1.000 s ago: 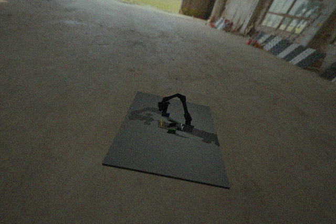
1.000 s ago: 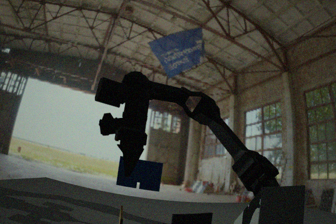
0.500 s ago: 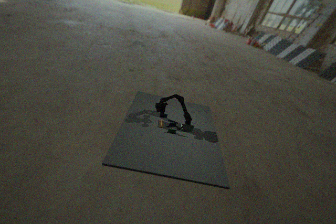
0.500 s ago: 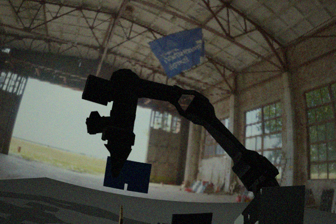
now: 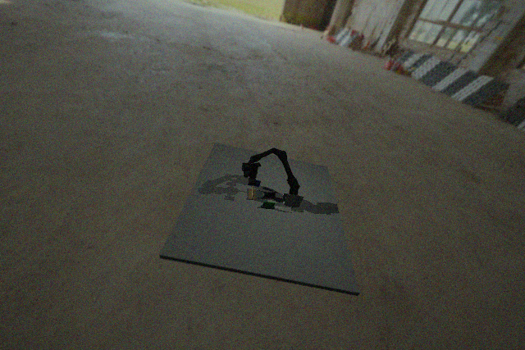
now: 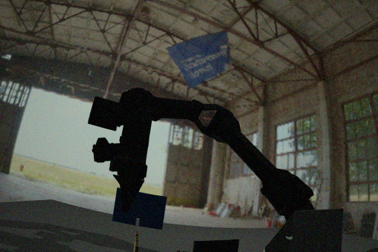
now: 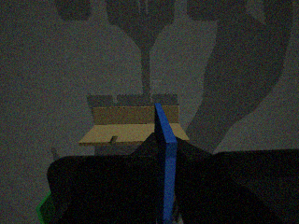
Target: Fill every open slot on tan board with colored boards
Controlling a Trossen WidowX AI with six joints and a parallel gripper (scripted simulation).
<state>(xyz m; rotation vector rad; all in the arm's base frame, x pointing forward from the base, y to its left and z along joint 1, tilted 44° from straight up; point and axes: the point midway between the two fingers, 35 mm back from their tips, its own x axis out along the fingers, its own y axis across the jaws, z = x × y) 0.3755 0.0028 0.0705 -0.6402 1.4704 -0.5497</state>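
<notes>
Now: gripper tip 80 mm above the tan board, 30 mm past it and 20 mm to the right of it. From my gripper tip the other things lie so: green board 170 mm behind, 150 mm to the left, 80 mm below; dark flat piece 180 mm behind, 80 mm below, 30 mm to the left; blue board 30 mm behind.
</notes>
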